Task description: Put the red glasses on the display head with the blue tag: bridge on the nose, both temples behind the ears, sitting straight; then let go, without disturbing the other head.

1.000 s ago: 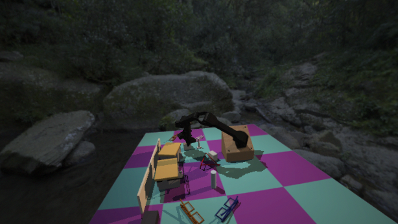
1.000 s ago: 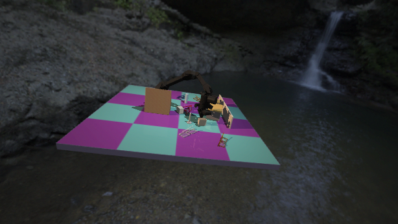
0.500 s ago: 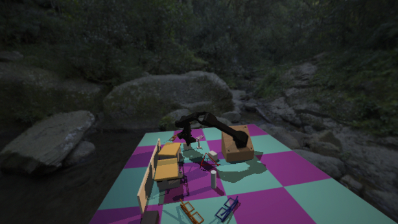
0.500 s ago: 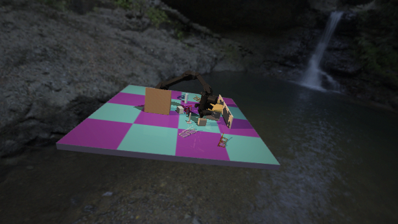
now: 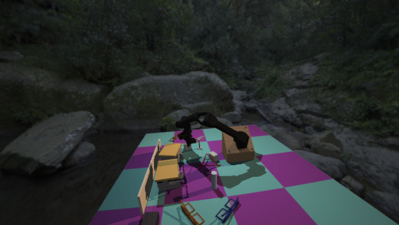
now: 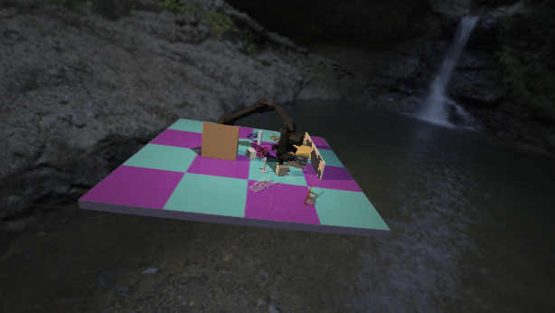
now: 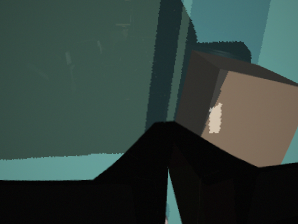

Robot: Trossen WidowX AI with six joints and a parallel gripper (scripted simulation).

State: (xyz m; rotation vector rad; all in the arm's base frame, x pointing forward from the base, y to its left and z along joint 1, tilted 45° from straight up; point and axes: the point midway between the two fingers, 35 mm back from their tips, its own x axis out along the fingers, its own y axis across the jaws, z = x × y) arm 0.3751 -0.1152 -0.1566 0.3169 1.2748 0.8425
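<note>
The red glasses lies 13 cm behind my gripper tip, 23 cm to the left of it and 2 cm below it. Round my gripper tip: tall pale board 25 cm ahead, 25 cm to the left, 2 cm above.
</note>
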